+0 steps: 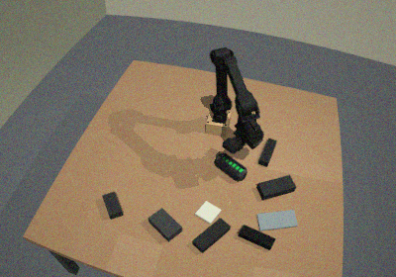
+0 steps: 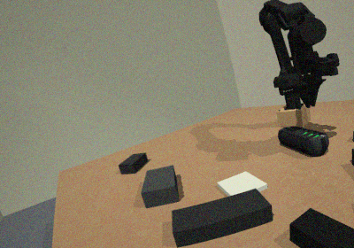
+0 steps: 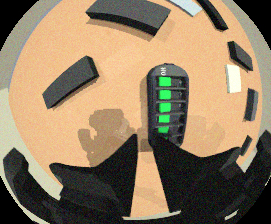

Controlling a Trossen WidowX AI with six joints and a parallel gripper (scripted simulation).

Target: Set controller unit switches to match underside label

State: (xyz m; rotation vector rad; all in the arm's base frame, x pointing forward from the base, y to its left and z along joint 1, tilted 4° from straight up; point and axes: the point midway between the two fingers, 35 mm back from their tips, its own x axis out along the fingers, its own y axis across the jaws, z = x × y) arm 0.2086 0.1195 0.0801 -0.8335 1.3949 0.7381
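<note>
Right now the slim dark block is 14 cm to the left of my gripper tip, 9 cm below it and 9 cm behind it. The rest, counted from my gripper tip: white tile 27 cm ahead, 10 cm below, 8 cm to the right; then grey plate 26 cm ahead, 21 cm to the left, 10 cm below.
</note>
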